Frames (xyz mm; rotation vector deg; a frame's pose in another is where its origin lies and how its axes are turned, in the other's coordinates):
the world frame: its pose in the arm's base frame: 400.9 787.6 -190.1 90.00 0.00 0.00
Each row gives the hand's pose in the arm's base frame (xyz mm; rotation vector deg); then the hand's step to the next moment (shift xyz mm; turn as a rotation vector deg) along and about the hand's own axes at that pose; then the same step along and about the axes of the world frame.
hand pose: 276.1 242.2 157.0 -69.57 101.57 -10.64
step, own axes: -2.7 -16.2 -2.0 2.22 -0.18 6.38
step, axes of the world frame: 9.1 12.1 6.6 4.83 -4.70 -0.45
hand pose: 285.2 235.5 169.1 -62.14 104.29 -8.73
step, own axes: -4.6 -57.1 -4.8 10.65 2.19 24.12
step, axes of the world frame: 31.4 35.7 32.2 16.24 -20.81 -1.76
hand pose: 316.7 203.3 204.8 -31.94 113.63 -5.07
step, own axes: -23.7 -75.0 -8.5 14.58 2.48 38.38
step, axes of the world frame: 27.1 46.1 58.3 27.04 -30.86 -2.89
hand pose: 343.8 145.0 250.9 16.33 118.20 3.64
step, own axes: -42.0 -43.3 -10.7 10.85 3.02 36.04
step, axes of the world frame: 2.5 34.1 50.8 26.83 -26.43 -2.74
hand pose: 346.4 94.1 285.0 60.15 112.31 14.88
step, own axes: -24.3 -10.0 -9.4 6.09 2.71 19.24
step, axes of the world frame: -6.6 14.9 22.7 14.87 -13.70 -2.37
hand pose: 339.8 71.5 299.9 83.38 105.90 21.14
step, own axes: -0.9 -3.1 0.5 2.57 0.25 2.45
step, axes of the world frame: -1.8 -2.0 1.9 1.68 -2.47 -1.93
